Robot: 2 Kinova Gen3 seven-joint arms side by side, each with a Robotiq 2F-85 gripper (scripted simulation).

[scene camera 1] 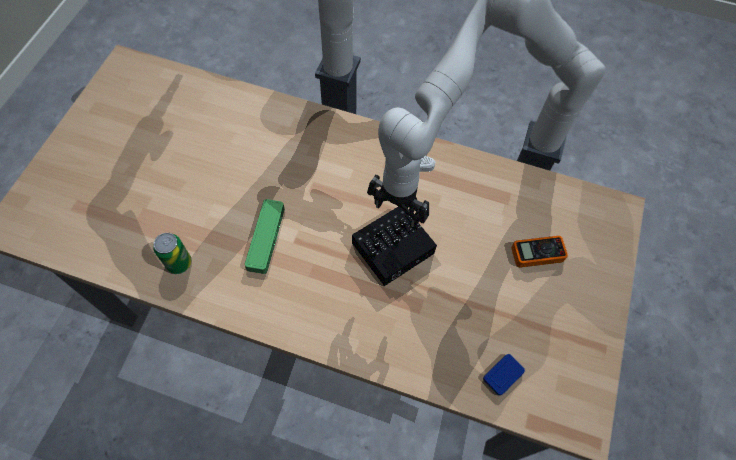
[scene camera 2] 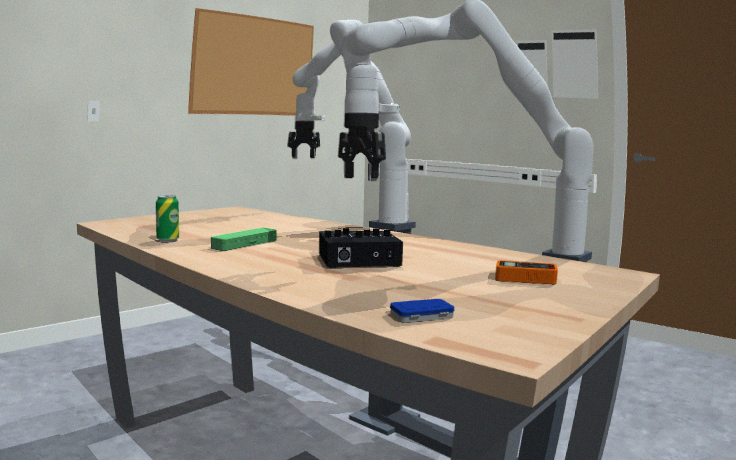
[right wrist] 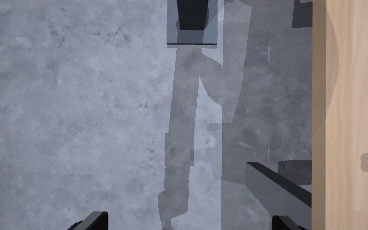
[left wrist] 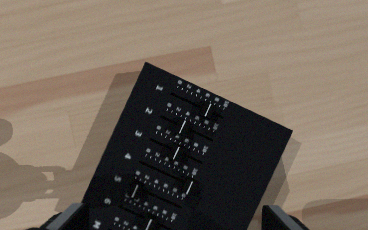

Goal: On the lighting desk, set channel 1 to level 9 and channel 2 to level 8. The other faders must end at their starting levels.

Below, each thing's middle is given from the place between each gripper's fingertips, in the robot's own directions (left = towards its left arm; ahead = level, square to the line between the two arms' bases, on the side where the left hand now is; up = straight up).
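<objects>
My left gripper [scene camera 2: 360, 179] is 170 mm above the blue box [scene camera 2: 431, 309], and I see that it is also 370 mm to the right of the box and 200 mm short of it.
My right gripper [scene camera 2: 303, 158] is 19 cm above the blue box, 121 cm to the right of it and 66 cm short of it.
</objects>
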